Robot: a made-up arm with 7 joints.
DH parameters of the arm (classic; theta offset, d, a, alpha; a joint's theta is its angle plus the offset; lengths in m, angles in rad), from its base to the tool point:
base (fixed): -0.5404 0 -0.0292 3.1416
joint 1: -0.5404 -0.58 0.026 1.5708
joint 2: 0 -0.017 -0.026 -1.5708
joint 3: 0 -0.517 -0.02 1.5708
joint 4: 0 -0.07 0.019 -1.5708
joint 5: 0 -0.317 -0.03 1.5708
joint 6: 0 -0.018 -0.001 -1.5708
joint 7: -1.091 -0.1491 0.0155 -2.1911
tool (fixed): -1.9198 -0.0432 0 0
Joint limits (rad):
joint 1: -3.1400..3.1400
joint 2: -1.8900..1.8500
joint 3: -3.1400..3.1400
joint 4: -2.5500..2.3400
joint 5: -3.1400..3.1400
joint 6: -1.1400..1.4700
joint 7: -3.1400..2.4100
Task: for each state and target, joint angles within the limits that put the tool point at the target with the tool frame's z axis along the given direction. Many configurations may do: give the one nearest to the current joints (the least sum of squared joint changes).
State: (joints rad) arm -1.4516 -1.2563 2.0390 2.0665 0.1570 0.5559 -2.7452
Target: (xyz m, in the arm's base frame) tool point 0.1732 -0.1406 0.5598 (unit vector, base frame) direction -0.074 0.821 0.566
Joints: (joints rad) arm -1.7903 -1.1420 1.5001 2.3400 -0.3230 1.3900 -2.5292
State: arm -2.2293 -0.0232 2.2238 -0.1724 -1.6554 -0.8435 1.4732
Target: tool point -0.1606 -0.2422 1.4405 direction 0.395 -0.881 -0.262
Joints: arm -2.2679 -0.1024 2.2377 -0.4648 -1.2642 -1.1400 1.9542
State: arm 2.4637 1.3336 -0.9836 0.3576 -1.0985 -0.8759 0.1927
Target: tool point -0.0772 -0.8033 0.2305 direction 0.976 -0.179 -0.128
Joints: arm 1.8920 1.7547 -1.1632 0.8688 -1.1177 -0.1386 0.2228
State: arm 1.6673 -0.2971 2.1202 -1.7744 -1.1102 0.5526 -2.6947
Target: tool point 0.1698 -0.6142 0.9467 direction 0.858 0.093 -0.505
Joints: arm 1.9453 0.6622 2.1642 -1.5659 -1.3828 0.0814 -2.8700
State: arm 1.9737 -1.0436 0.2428 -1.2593 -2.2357 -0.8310 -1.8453
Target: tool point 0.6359 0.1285 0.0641 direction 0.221 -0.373 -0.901
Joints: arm 2.8549 -1.8476 0.8822 -1.0998 -2.4494 -1.0990 -0.9138
